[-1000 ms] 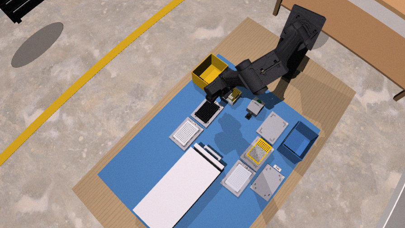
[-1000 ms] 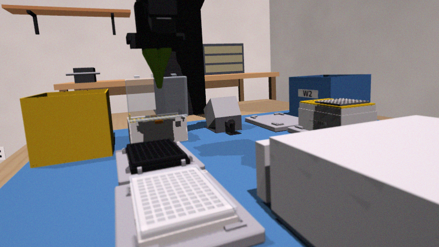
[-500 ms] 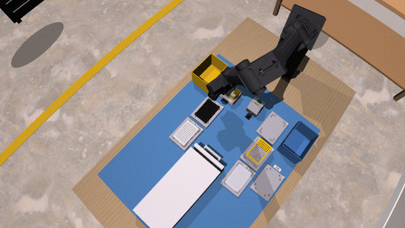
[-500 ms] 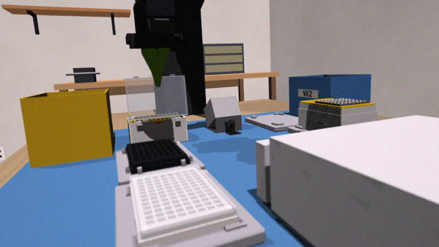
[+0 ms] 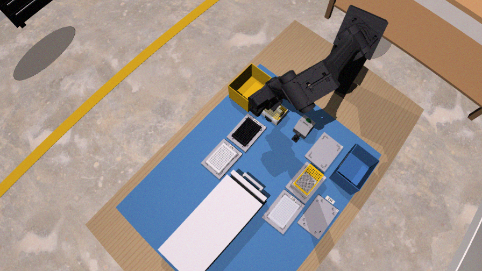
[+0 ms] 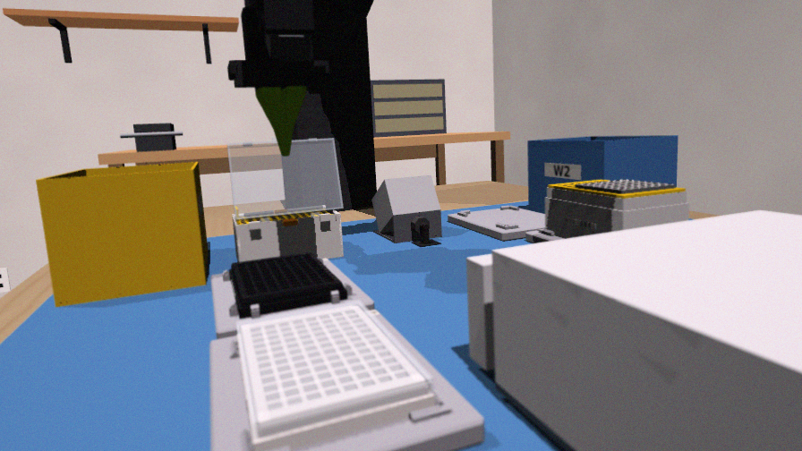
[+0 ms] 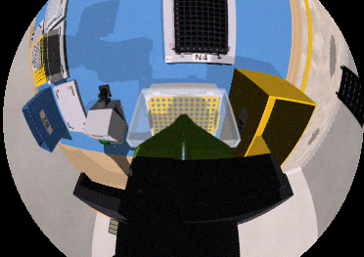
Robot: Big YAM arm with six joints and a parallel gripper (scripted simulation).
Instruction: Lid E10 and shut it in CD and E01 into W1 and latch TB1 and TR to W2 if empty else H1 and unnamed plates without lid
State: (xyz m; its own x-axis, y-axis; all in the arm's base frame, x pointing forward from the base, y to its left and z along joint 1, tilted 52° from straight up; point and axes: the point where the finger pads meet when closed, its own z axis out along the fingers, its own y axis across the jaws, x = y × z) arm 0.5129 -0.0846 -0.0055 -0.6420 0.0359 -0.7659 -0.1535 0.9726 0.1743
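My hand is 70 mm above the tip box TB1, 50 mm past it and 10 mm to the left of it. Also, from my hand: nest N4 (130 mm below, 120 mm ahead); then black plate (120 mm below, 120 mm ahead); then yellow bin W1 (170 mm to the right, 100 mm below, 20 mm behind).
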